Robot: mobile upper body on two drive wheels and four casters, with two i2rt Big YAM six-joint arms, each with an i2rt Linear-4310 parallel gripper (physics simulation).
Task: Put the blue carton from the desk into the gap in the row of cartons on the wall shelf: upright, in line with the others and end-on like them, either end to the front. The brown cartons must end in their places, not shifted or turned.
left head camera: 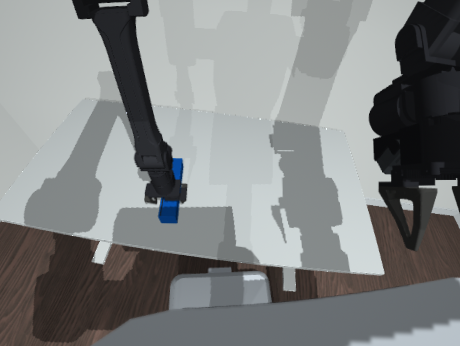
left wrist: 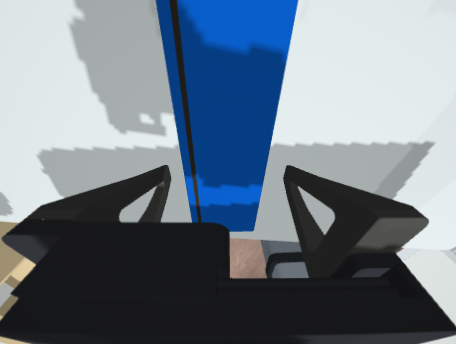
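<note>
The blue carton point(left head camera: 169, 212) point(left wrist: 230, 105) lies flat and lengthwise on the white desk point(left head camera: 350, 200) point(left wrist: 365, 75), its near end towards the desk's front edge. A thin dark stripe runs along it in the left wrist view. My left gripper point(left head camera: 166, 194) point(left wrist: 227, 171) is open over the carton; in the left wrist view the fingertips stand on either side of it, apart from it, and its height above the desk is hard to tell. My right gripper point(left head camera: 436, 239) is open and empty, right of the desk, partly cut off by the picture edge. The wall shelf and the brown cartons do not show.
A pale wall point(left head camera: 240, 60) rises behind the desk. A rounded light grey object point(left head camera: 190, 294) stands at the desk's front, above the wooden floor point(left head camera: 400, 265). Large arm shadows fall across the desk. A tan wooden structure point(left wrist: 21, 269) shows at the lower left of the left wrist view.
</note>
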